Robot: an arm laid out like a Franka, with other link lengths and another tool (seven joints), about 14 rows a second.
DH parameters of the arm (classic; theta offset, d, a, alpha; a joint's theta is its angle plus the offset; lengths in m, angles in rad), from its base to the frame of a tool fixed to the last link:
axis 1: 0 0.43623 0 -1.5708
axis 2: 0 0 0 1.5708
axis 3: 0 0.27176 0.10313 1.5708
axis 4: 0 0 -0.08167 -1.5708
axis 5: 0 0.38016 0 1.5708
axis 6: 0 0 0.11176 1.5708
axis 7: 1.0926 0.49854 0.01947 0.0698
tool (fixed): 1.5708 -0.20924 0 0
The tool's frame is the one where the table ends.
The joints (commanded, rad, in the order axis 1, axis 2, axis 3, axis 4, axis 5, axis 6, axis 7), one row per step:
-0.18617, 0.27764, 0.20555, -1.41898, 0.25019, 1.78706, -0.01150
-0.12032, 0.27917, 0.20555, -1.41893, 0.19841, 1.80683, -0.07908
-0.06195, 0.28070, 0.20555, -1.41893, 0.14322, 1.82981, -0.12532
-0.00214, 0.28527, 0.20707, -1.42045, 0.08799, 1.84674, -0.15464
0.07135, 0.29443, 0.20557, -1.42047, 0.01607, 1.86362, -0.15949
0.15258, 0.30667, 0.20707, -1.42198, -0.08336, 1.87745, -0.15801
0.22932, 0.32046, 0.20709, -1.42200, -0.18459, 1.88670, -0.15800
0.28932, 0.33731, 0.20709, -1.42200, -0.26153, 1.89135, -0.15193
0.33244, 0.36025, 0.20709, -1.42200, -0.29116, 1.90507, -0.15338
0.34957, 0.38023, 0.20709, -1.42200, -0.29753, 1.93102, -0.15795
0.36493, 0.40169, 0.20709, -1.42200, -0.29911, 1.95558, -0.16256
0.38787, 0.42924, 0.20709, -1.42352, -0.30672, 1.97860, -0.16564
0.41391, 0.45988, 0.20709, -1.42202, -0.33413, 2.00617, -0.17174
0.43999, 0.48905, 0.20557, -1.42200, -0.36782, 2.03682, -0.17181
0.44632, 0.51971, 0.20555, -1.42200, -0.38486, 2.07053, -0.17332
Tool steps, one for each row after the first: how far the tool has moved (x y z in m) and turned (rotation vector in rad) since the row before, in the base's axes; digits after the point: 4 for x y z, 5 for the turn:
0.0032, 0.0318, -0.0008, -0.05726, -0.03882, 0.13128
0.0033, 0.0267, 0.0005, -0.05712, -0.03774, 0.10467
-0.0003, 0.0296, -0.0024, -0.05443, -0.02544, 0.09399
-0.0024, 0.0338, -0.0042, -0.06683, -0.02486, 0.08450
-0.0048, 0.0355, -0.0056, -0.09039, -0.03019, 0.09519
-0.0051, 0.0320, -0.0044, -0.09111, -0.03371, 0.09327
-0.0058, 0.0260, -0.0069, -0.06862, -0.02231, 0.06800
-0.0060, 0.0257, -0.0127, -0.02544, -0.00385, 0.05294
0.0004, 0.0148, -0.0105, 0.00126, -0.00493, 0.02840
-0.0007, 0.0143, -0.0122, 0.00408, 0.00015, 0.02535
-0.0041, 0.0177, -0.0175, -0.00423, 0.00508, 0.03279
-0.0020, 0.0178, -0.0164, -0.01710, -0.00858, 0.04555
-0.0015, 0.0167, -0.0154, -0.01870, -0.01527, 0.04252
0.0025, 0.0076, -0.0174, -0.00392, -0.00578, 0.02202

